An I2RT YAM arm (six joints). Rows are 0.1 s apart.
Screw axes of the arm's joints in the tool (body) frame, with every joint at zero. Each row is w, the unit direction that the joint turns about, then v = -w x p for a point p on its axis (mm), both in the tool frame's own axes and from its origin. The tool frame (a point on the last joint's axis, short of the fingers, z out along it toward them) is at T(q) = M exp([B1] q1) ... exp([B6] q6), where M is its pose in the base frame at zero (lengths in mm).
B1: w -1 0 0 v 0 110.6 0
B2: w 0 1 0 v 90.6 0 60
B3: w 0 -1 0 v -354.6 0 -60
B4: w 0 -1 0 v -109.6 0 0
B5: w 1 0 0 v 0 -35.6 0
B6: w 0 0 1 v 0 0 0
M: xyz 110.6 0 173.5 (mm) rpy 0 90 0 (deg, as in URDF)
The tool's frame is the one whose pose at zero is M.
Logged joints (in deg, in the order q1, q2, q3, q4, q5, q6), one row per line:
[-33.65 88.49 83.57 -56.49 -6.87 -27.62]
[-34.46 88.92 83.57 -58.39 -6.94 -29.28]
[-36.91 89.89 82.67 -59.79 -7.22 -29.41]
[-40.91 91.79 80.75 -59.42 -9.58 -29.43]
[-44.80 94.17 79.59 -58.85 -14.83 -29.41]
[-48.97 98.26 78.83 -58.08 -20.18 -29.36]
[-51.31 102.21 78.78 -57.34 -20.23 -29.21]
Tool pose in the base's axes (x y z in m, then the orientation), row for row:
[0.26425 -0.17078 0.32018 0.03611 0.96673 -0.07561 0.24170]
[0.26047 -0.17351 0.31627 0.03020 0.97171 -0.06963 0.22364]
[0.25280 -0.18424 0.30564 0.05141 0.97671 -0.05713 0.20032]
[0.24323 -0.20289 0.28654 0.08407 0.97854 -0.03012 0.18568]
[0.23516 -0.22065 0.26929 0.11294 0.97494 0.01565 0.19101]
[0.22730 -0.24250 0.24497 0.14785 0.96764 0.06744 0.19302]
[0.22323 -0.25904 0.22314 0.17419 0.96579 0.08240 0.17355]
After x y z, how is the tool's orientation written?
As a quaternion, x y z w.
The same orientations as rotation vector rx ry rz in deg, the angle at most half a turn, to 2 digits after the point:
[5.66 151.46 -11.85]
[4.78 153.69 -11.01]
[8.23 156.41 -9.15]
[13.57 157.94 -4.86]
[18.18 156.91 2.52]
[23.77 155.56 10.84]
[28.30 156.92 13.39]

